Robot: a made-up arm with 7 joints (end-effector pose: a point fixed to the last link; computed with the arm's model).
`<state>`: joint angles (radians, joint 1 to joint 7).
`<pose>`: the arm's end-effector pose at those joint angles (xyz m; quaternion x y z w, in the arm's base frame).
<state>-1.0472 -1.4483 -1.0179 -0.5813 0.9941 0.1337 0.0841</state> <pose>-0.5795 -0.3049 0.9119 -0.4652 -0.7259 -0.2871 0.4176</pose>
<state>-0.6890 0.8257 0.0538 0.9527 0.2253 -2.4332 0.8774</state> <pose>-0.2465 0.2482 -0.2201 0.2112 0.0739 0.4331 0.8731</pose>
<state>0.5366 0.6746 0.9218 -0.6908 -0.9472 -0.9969 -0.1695</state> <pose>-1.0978 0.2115 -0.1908 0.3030 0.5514 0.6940 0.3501</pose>
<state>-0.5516 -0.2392 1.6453 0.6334 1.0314 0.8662 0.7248</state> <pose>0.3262 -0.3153 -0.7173 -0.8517 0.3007 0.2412 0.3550</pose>
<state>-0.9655 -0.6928 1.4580 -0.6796 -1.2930 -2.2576 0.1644</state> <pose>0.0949 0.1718 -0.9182 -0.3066 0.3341 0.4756 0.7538</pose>
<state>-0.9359 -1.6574 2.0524 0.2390 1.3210 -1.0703 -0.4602</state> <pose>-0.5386 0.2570 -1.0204 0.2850 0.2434 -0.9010 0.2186</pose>
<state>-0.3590 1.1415 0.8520 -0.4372 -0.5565 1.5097 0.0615</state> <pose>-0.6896 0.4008 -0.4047 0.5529 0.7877 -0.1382 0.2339</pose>
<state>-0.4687 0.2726 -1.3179 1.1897 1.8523 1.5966 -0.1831</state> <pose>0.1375 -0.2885 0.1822 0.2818 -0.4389 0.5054 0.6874</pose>
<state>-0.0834 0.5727 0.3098 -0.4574 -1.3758 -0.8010 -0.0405</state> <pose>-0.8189 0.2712 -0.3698 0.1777 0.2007 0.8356 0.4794</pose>
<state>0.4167 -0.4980 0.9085 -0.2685 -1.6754 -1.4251 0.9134</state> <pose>-0.8453 0.3819 -0.2733 0.0995 0.8420 0.1406 0.5112</pose>
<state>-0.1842 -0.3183 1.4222 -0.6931 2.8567 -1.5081 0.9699</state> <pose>-0.3329 0.2821 -0.9147 -0.3188 0.0752 0.6054 0.7254</pose>
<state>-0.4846 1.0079 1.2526 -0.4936 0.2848 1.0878 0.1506</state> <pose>-0.1891 0.6564 -0.5118 0.6930 0.5855 -0.4063 0.1085</pose>
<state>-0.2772 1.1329 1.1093 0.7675 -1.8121 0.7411 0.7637</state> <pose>0.1370 0.4395 -0.5130 0.5102 0.2434 0.2291 0.7924</pose>
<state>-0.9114 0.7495 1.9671 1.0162 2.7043 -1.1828 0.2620</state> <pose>0.5737 0.0483 0.2166 0.9334 -0.0577 0.3082 0.1744</pose>
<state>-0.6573 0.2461 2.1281 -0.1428 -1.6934 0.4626 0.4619</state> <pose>0.2046 -0.2552 -1.1863 0.2713 0.3686 -0.3442 0.8198</pose>
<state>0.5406 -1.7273 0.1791 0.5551 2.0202 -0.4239 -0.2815</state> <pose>-0.1986 -0.2826 -0.7129 -0.2924 0.4902 0.7654 0.2975</pose>
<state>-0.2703 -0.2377 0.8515 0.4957 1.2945 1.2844 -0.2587</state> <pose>0.3154 0.1153 -0.5588 -0.6095 0.1369 0.6103 0.4871</pose>
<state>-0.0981 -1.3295 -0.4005 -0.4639 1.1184 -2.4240 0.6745</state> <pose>0.2594 0.2695 0.5605 0.8299 0.5357 0.1549 0.0140</pose>
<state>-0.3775 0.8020 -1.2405 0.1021 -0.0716 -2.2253 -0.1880</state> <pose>-0.6857 -0.5467 -0.0179 0.2718 -0.3642 0.8893 0.0510</pose>
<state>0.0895 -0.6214 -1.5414 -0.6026 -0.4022 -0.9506 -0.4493</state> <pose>-0.7901 -0.2625 0.8564 0.6970 -0.2526 0.6522 0.1578</pose>
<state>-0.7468 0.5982 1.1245 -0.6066 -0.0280 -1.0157 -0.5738</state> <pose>-0.2836 0.2446 -0.9601 0.0677 0.4036 0.5770 0.7068</pose>
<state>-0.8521 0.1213 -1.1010 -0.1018 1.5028 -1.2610 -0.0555</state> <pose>-0.8658 -0.8369 0.1302 -0.1971 -0.7584 -0.6122 0.1055</pose>
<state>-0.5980 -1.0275 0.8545 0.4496 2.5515 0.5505 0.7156</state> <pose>-0.0526 -0.0590 -0.7297 -0.1127 0.5416 -0.0074 0.8330</pose>
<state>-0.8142 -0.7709 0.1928 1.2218 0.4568 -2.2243 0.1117</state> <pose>0.1627 0.0494 -0.3524 0.3175 0.2366 -0.1817 0.9001</pose>
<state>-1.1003 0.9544 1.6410 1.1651 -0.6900 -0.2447 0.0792</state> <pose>0.8792 -0.0034 0.0792 0.2021 -0.5332 0.0442 0.8203</pose>
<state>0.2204 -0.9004 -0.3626 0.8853 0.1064 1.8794 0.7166</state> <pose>0.1097 -0.1277 -0.2106 -0.3359 0.4557 0.1914 0.8018</pose>
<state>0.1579 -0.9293 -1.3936 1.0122 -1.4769 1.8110 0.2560</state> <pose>0.2317 -0.4476 0.4410 -0.8672 0.1096 0.1304 0.4680</pose>
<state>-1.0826 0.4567 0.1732 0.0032 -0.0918 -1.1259 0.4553</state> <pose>-0.5079 0.2506 -0.5476 0.1715 0.4275 0.5605 0.6882</pose>
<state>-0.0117 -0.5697 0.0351 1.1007 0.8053 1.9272 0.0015</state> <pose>0.1606 -0.2361 -0.2801 -0.4109 0.3813 0.3478 0.7515</pose>
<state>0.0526 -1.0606 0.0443 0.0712 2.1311 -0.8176 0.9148</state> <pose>0.2472 0.1811 -0.3406 -0.3066 0.0835 0.3080 0.8967</pose>
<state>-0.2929 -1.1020 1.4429 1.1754 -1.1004 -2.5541 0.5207</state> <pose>-0.3870 -0.4711 -0.3652 -0.7405 0.6479 0.0577 0.1690</pose>
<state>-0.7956 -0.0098 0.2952 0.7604 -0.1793 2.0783 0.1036</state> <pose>0.1852 0.2093 0.1325 -0.8395 -0.2363 0.1642 0.4610</pose>
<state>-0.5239 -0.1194 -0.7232 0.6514 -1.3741 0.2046 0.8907</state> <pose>-0.4257 0.0918 0.3992 0.7665 0.5079 0.3387 0.1995</pose>
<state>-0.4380 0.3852 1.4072 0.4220 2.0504 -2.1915 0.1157</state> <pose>0.1556 0.3819 -0.7369 0.6306 0.4045 -0.1192 0.6516</pose>
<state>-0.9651 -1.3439 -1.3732 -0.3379 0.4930 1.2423 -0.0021</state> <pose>-0.6257 -0.4476 0.8159 -0.3502 -0.7460 -0.1686 0.5408</pose>
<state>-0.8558 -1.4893 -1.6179 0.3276 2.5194 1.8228 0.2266</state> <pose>-0.2190 -0.1422 0.6774 0.6715 -0.3976 0.3898 0.4889</pose>
